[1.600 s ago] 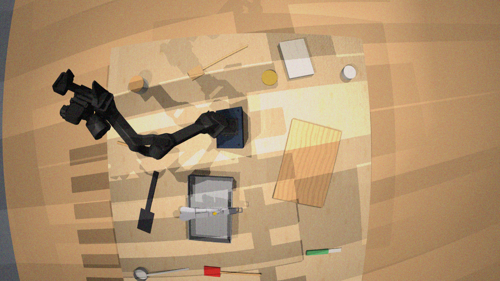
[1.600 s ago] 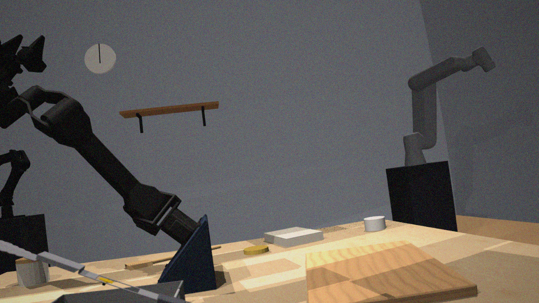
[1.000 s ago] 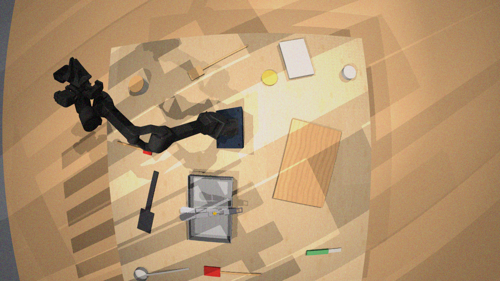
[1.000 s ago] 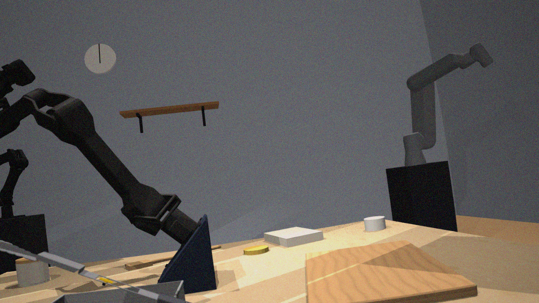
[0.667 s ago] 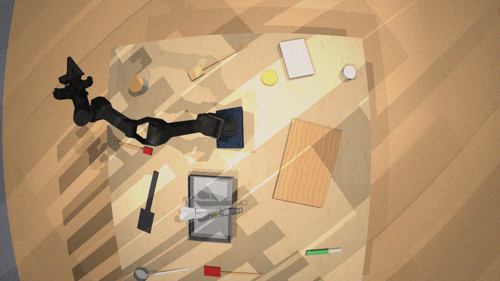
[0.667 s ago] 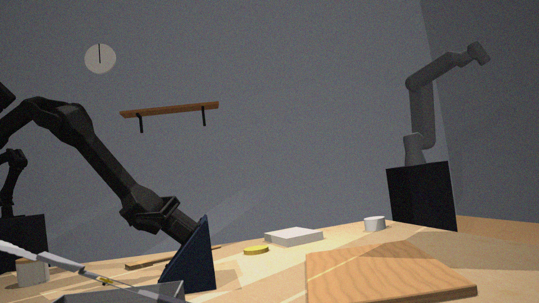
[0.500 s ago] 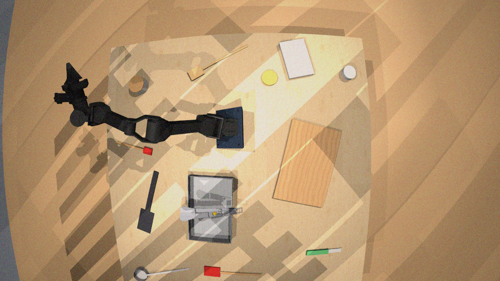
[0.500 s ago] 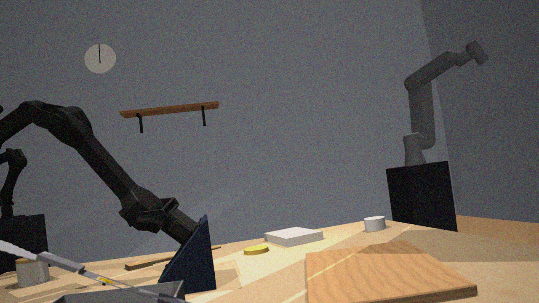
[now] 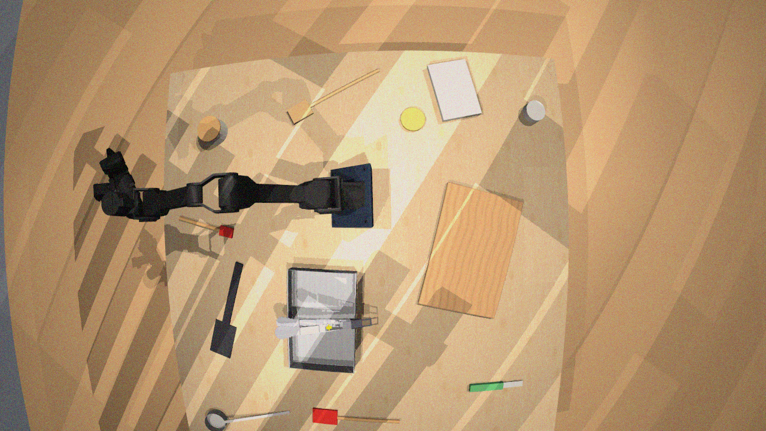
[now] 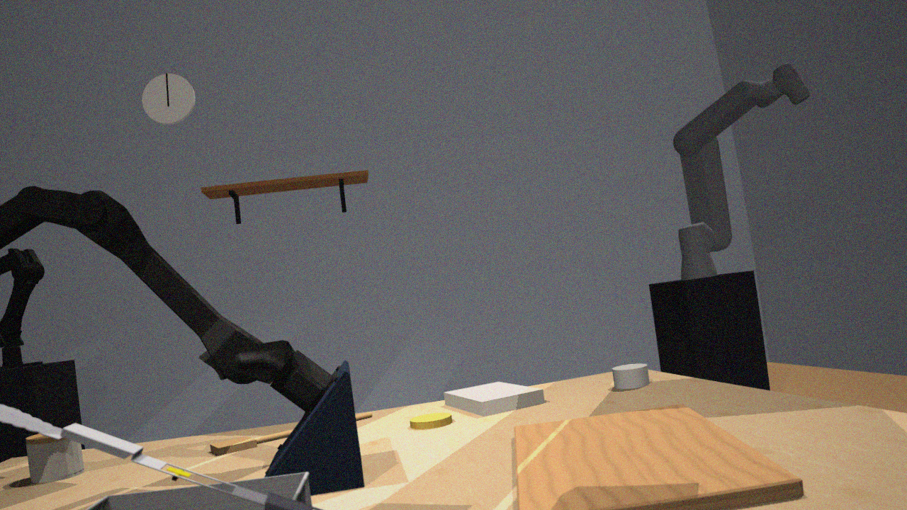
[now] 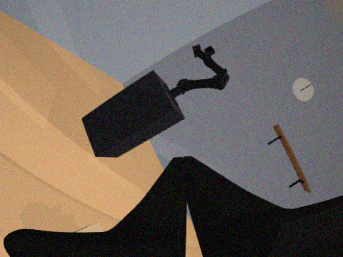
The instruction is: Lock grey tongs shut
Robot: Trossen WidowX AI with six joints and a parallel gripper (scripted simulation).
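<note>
Now: the yellow marker 59 cm to the left of my gripper tip, 48 cm ahead of it and 19 cm below it. The rest, counted from my gripper tip: yellow disc 82 cm to the left, 29 cm below, 11 cm behind; black spatula 50 cm ahead, 30 cm below, 25 cm to the left; roasting tin 57 cm to the left, 48 cm ahead, 27 cm below.
</note>
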